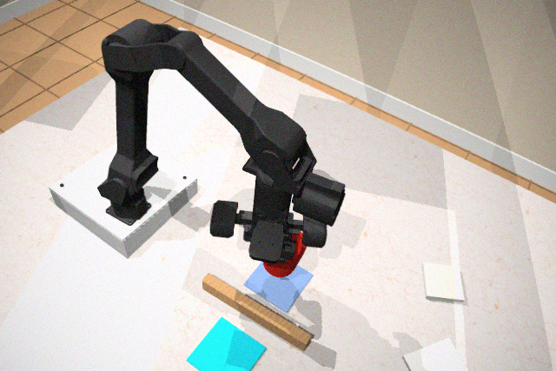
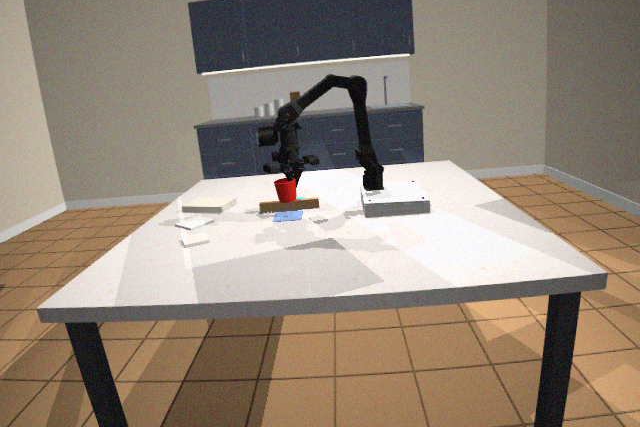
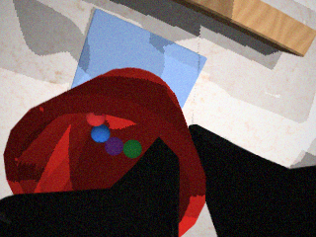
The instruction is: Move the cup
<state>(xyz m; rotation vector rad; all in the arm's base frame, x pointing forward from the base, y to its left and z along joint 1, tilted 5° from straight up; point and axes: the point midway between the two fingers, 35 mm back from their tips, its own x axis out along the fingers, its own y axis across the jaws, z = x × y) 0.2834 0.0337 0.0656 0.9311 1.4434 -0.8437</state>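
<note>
The purple marble lies 3 cm ahead of my gripper tip, 3 cm to the left of it and 2 cm below it. Also, from my gripper tip: green marble 2 cm ahead, 3 cm to the left, 2 cm below; red cup 3 cm ahead, 1 cm to the left; blue marble 4 cm ahead, 3 cm to the left, 2 cm below.
</note>
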